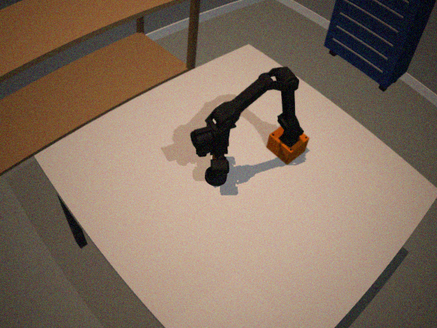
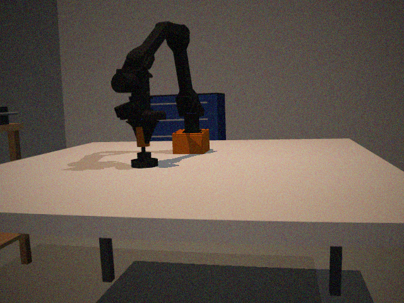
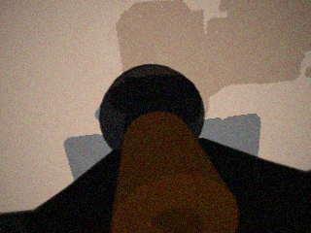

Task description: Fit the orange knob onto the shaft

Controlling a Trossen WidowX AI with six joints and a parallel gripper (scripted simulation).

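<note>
My gripper tip is 20 mm below the orange knob. From my gripper tip the other things lie so: dark round pedestal: 40 mm below.
</note>
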